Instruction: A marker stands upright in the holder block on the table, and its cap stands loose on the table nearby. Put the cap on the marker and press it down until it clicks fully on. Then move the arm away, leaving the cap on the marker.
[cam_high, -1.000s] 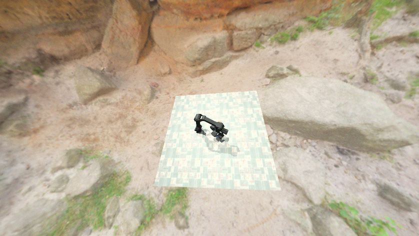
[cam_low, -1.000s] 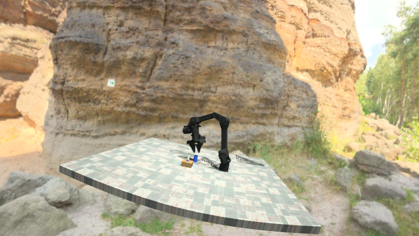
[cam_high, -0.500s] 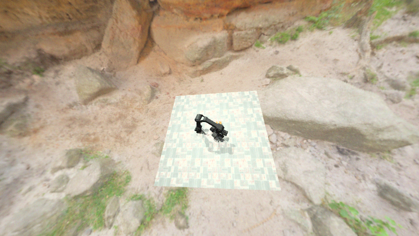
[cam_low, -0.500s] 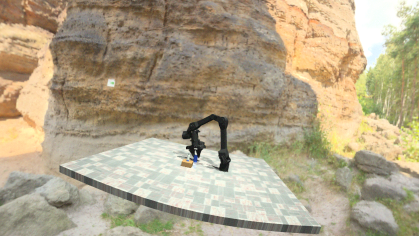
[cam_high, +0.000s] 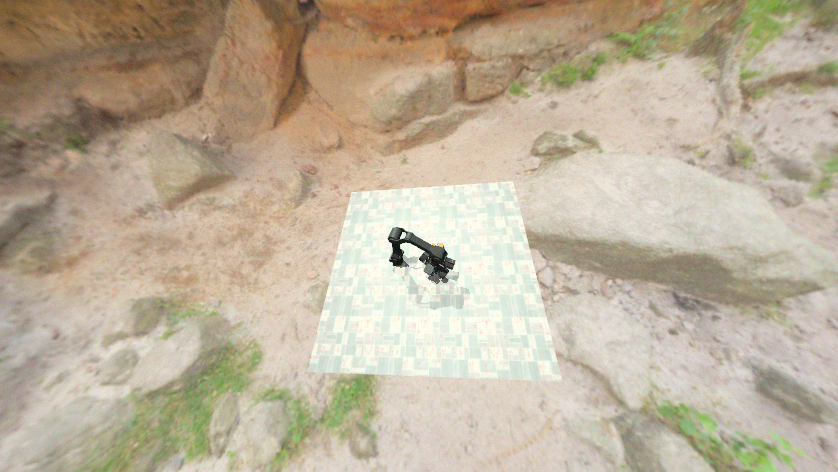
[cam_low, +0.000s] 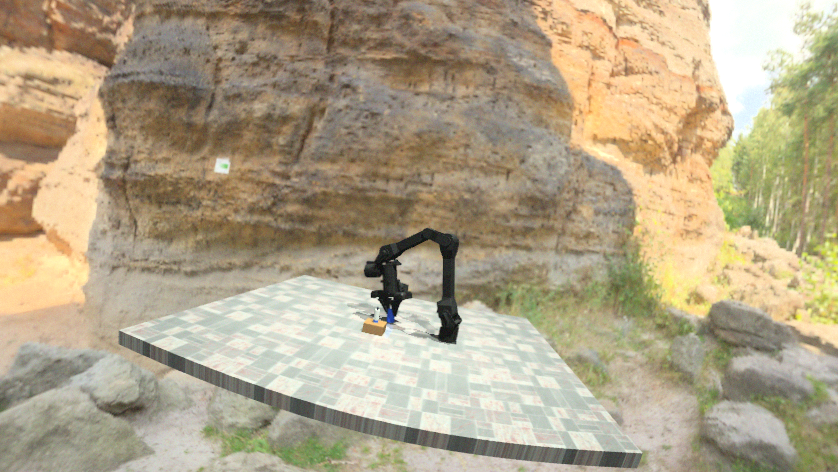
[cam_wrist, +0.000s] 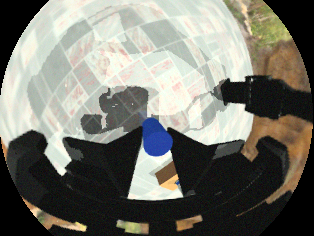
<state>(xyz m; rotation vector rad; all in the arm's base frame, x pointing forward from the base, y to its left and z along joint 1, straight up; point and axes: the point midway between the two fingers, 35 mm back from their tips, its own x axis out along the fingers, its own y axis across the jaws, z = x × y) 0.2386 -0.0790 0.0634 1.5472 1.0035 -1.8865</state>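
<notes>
Now: the tan holder block 15 cm to the left of my gripper tip, 4 cm ahead of it and 1 cm below it. Also, from my gripper tip: blue cap: right at my gripper tip.
</notes>
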